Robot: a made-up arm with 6 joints. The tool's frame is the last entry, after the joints.
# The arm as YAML. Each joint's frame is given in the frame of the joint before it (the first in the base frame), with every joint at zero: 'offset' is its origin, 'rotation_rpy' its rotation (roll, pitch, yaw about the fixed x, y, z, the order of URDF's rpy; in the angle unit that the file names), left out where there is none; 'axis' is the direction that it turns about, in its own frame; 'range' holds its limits. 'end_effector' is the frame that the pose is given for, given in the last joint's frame.
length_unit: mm
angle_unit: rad
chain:
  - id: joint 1
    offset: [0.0, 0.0, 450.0]
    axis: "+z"
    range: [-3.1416, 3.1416]
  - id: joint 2
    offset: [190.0, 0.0, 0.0]
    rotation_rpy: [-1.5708, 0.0, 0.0]
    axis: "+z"
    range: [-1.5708, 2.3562]
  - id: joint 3
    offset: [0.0, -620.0, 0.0]
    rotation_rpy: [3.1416, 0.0, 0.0]
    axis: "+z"
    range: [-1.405, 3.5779]
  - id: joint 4
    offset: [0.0, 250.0, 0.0]
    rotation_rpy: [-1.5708, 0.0, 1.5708]
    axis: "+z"
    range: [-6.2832, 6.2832]
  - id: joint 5
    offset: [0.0, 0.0, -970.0]
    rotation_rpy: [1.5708, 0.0, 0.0]
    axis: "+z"
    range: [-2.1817, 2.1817]
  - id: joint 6
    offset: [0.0, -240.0, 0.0]
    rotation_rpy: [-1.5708, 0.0, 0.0]
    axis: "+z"
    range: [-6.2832, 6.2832]
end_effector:
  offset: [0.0, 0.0, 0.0]
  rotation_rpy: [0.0, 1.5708, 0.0]
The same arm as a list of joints. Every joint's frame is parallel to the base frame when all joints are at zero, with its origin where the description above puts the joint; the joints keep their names.
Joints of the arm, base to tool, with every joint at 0 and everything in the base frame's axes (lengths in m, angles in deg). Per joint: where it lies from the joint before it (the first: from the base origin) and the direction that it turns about. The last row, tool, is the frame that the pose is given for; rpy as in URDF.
joint 1: axis 0 0 1 xyz 0 0 0.45
joint 2: axis 0 1 0 xyz 0.19 0 0
joint 3: axis 0 -1 0 xyz 0 0 0.62
joint 4: axis -1 0 0 xyz 0 0 0.25
joint 5: axis 0 -1 0 xyz 0.97 0 0
joint 6: axis -1 0 0 xyz 0.24 0 0
tool: xyz 0 0 0 rpy 0 0 0
Joint limits (deg, base to tool): -180..180 -90..135 -80.5..205 -360..360 -125..125 -360..360

